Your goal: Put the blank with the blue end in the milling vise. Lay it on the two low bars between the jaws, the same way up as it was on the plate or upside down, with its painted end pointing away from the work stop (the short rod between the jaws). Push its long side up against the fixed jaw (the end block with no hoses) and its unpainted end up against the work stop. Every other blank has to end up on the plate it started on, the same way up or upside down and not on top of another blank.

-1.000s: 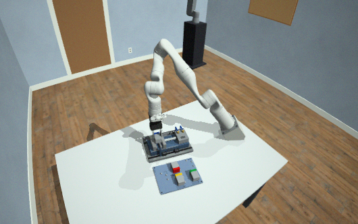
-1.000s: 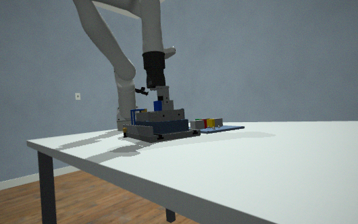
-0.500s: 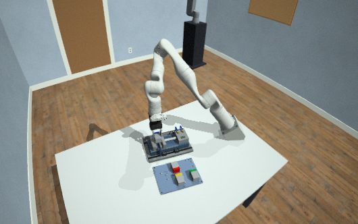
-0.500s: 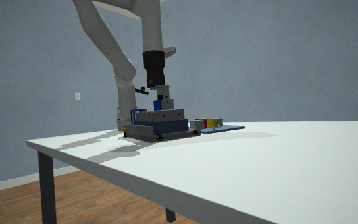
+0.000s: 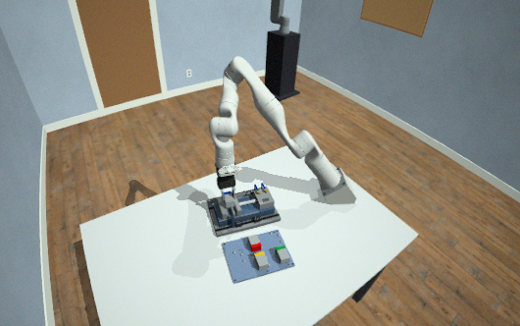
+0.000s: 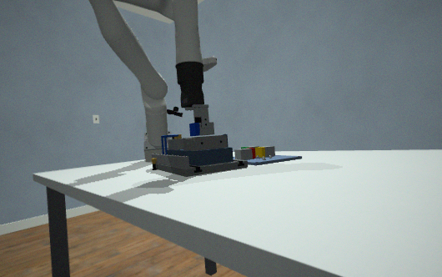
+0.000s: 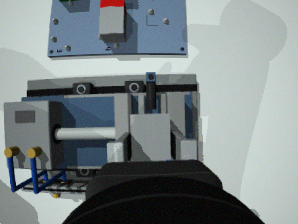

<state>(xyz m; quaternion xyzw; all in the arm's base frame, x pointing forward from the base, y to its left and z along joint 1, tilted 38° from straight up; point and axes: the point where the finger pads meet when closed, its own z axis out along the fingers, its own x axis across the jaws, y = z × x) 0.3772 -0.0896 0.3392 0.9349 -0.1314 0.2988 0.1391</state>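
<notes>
Right now my hand is 2 cm above the blue-ended blank. Round my hand: red-ended blank (2 cm ahead, 20 cm to the left, 11 cm below); then blue plate (4 cm ahead, 24 cm to the left, 13 cm below); then milling vise (6 cm behind, 3 cm to the left, 10 cm below).
</notes>
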